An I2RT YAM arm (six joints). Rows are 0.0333 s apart.
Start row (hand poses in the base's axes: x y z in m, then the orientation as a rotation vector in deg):
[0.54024 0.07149 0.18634 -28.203 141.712 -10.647]
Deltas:
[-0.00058 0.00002 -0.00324 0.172 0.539 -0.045]
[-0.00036 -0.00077 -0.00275 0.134 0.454 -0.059]
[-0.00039 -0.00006 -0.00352 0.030 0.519 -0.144]
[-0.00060 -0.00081 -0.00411 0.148 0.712 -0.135]
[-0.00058 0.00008 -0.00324 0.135 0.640 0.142]
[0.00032 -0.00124 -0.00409 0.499 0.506 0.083]
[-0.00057 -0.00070 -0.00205 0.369 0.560 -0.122]
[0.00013 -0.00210 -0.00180 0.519 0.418 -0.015]
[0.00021 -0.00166 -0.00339 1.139 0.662 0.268]
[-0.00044 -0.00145 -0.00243 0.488 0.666 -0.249]
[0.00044 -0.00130 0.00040 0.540 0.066 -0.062]
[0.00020 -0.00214 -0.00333 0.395 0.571 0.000]
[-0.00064 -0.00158 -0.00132 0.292 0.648 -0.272]
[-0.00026 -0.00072 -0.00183 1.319 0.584 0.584]
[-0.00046 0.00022 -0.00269 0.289 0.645 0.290]
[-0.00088 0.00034 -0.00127 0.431 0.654 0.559]
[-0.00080 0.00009 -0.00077 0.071 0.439 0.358]
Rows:
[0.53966 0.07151 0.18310 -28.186 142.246 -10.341]
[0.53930 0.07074 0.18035 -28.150 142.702 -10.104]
[0.53891 0.07068 0.17683 -28.064 143.248 -10.017]
[0.53831 0.06987 0.17272 -27.979 143.976 -9.737]
[0.53773 0.06995 0.16948 -28.231 144.555 -9.380]
[0.53805 0.06871 0.16539 -28.237 145.005 -8.609]
[0.53748 0.06801 0.16334 -28.045 145.569 -8.066]
[0.53761 0.06591 0.16154 -27.902 145.955 -7.320]
[0.53782 0.06425 0.15815 -27.921 146.459 -5.621]
[0.53738 0.06280 0.15572 -27.527 147.141 -4.936]
[0.53782 0.06150 0.15612 -27.256 147.180 -4.248]
[0.53802 0.05936 0.15279 -27.195 147.706 -3.612]
[0.53738 0.05778 0.15147 -26.831 148.383 -3.185]
[0.53712 0.05706 0.14964 -27.188 148.683 -1.142]
[0.53666 0.05728 0.14695 -27.542 149.212 -0.517]
[0.53578 0.05762 0.14568 -28.198 149.663 0.389]
[0.53498 0.05771 0.14491 -28.694 149.995 0.708]

